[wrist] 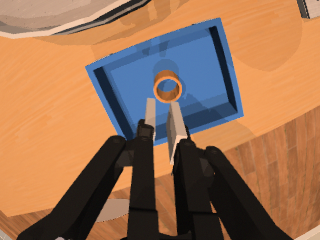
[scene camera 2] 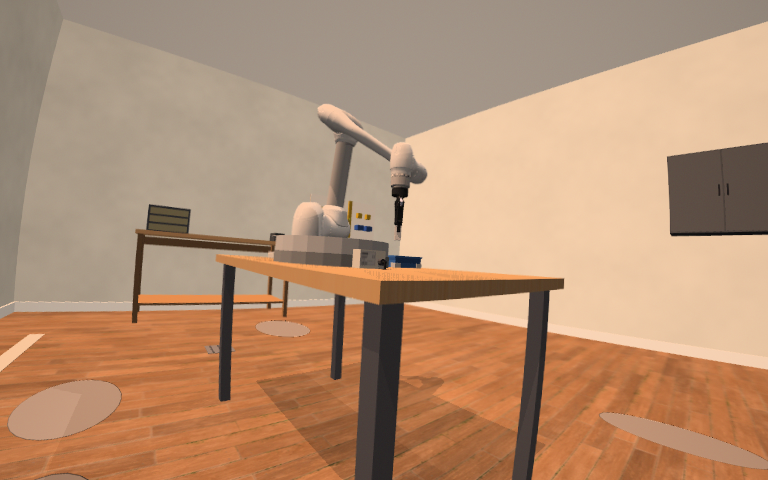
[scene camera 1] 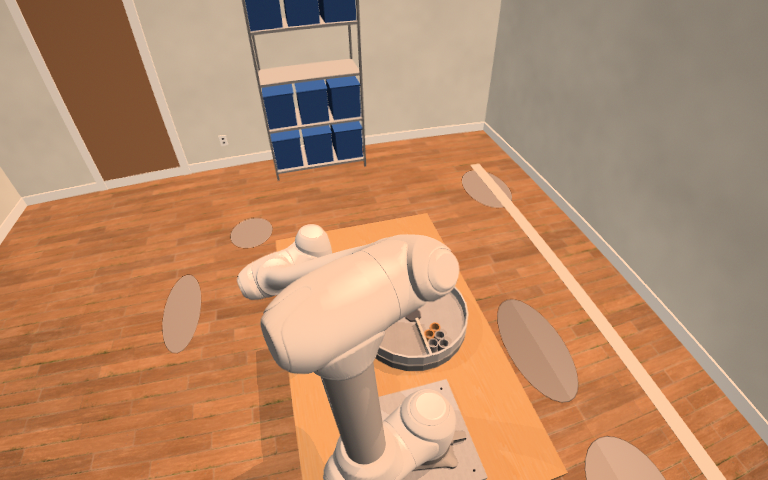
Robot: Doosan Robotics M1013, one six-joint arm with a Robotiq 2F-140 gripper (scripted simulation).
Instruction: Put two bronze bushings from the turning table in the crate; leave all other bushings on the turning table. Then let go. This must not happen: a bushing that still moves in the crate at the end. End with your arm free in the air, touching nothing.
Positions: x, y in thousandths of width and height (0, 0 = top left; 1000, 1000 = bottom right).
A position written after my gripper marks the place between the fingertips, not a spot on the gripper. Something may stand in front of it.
Observation:
In view: my gripper (wrist: 502, 469) and a crate (wrist: 633, 252).

